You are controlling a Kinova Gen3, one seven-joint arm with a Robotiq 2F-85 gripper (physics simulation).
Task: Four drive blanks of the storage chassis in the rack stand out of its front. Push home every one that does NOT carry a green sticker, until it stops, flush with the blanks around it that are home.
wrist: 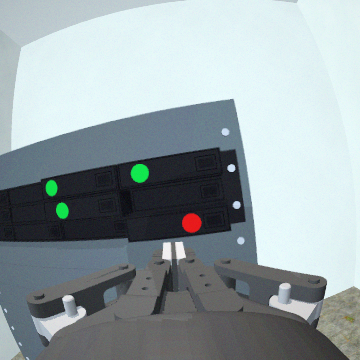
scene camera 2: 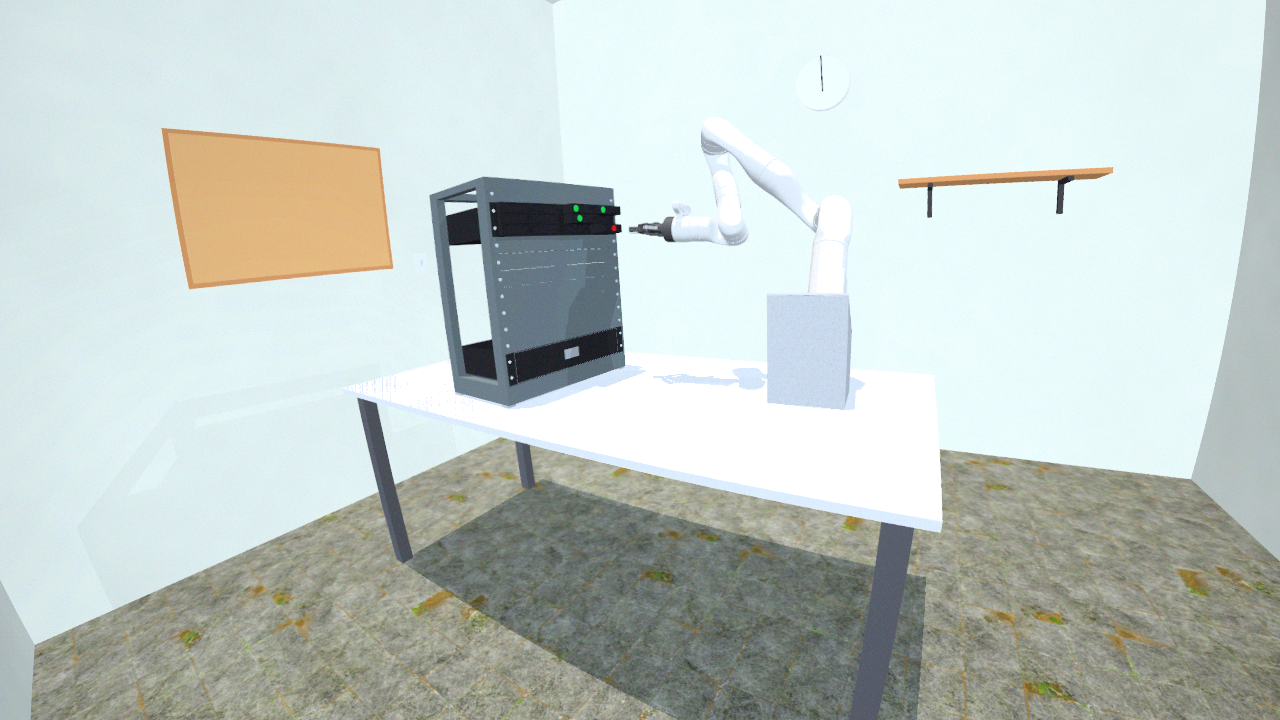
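The black storage chassis sits high in the grey rack. A blank with a red sticker stands out at the bottom right. Three blanks with green stickers stand out: one at the top right, one at the top further left, and one in the middle row below that. The middle-row blank at right sits further back. My gripper is shut and empty, a small gap in front of the red-stickered blank; in the wrist view its tips show just below that blank.
A black unit with a pale label fills the rack's bottom. The rack and the arm's grey pedestal stand on the white table. A corkboard and a wooden shelf hang on the walls.
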